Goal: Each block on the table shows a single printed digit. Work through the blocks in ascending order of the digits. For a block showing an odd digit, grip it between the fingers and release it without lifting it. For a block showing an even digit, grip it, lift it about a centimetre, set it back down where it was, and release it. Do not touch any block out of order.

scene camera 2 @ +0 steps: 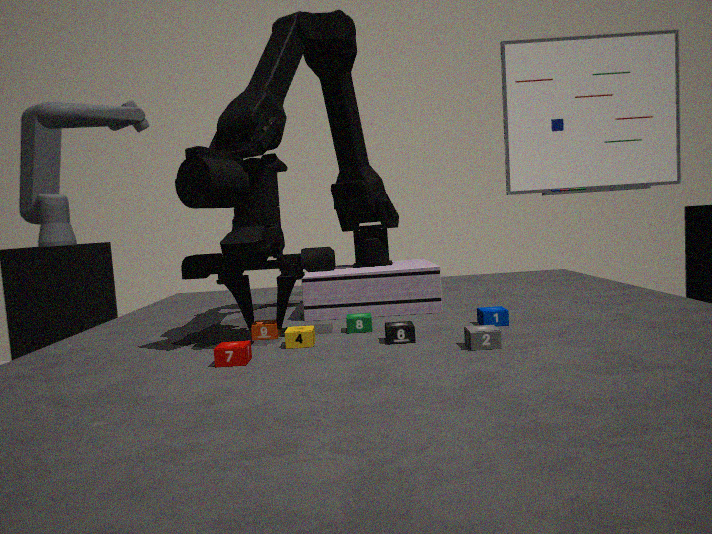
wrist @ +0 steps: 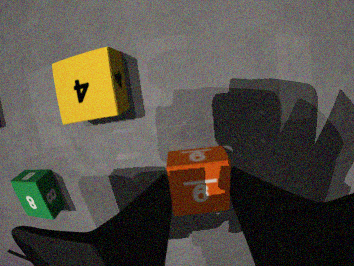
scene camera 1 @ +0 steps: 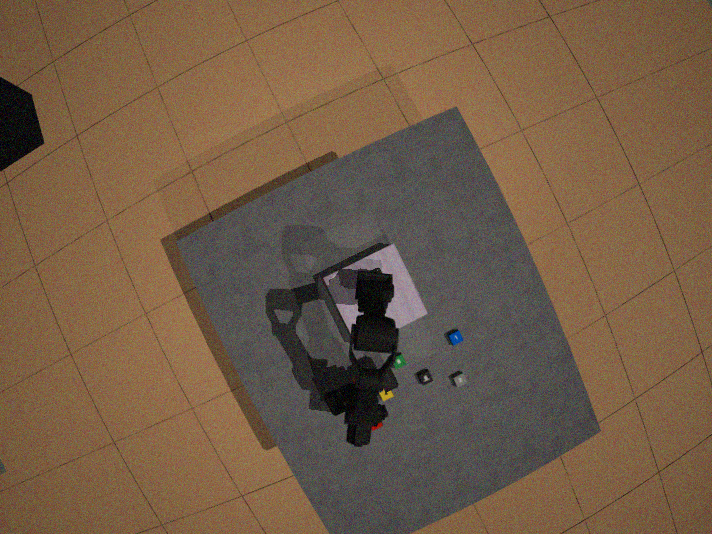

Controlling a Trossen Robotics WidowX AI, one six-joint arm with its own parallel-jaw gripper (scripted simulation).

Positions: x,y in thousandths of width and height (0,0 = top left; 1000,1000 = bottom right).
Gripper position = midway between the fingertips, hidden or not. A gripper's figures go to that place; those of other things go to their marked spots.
Labels:
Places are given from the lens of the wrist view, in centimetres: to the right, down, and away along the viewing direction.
my gripper (wrist: 561,671): 1, 2, 10
orange 9 block (wrist: 564,675): 1, 2, 9
yellow 4 block (wrist: 253,325): -4, -2, 8
green 8 block (wrist: 109,727): -9, 4, 10
The marked spots on the green 8 block and the orange 9 block are 11 cm apart.

